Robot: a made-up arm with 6 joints.
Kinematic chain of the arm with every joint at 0, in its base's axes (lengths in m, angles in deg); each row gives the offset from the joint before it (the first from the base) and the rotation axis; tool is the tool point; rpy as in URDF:
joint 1: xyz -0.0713 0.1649 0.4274 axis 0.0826 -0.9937 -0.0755
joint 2: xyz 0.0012 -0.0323 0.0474 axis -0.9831 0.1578 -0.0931
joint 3: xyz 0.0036 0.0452 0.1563 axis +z
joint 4: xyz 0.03 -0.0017 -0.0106 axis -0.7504 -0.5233 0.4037
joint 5: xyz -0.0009 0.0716 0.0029 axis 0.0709 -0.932 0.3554
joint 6: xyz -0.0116 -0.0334 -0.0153 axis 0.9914 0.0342 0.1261
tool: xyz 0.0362 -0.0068 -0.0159 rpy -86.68 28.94 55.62
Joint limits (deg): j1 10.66..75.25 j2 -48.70..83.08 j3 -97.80..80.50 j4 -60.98..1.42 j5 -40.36..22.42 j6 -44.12..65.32
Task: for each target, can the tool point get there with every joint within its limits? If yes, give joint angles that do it. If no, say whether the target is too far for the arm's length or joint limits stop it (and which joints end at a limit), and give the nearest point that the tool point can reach.
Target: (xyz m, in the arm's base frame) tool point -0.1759 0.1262 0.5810
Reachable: yes | joints 46.32 -5.70 -74.25 -52.48 -20.17 -28.95
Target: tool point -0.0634 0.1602 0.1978
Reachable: no: joint limits stop it (at a limit: joint 1, joint 2, joint 4) | nearest point -0.0378 0.2733 0.3732 | short by 0.210 m
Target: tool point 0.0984 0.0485 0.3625
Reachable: no: joint limits stop it (at a limit: joint 1, joint 2, joint 4) | nearest point 0.0251 0.2398 0.4307 | short by 0.216 m
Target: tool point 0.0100 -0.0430 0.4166
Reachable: no: joint limits stop it (at a limit: joint 1, joint 2, joint 3, joint 4, joint 5) | nearest point -0.0702 -0.0028 0.5441 | short by 0.156 m
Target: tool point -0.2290 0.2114 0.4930
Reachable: yes | joints 68.77 0.58 54.90 -17.99 -32.84 -14.24
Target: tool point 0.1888 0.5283 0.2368
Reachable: no: too far | nearest point 0.0140 0.2861 0.3799 | short by 0.331 m
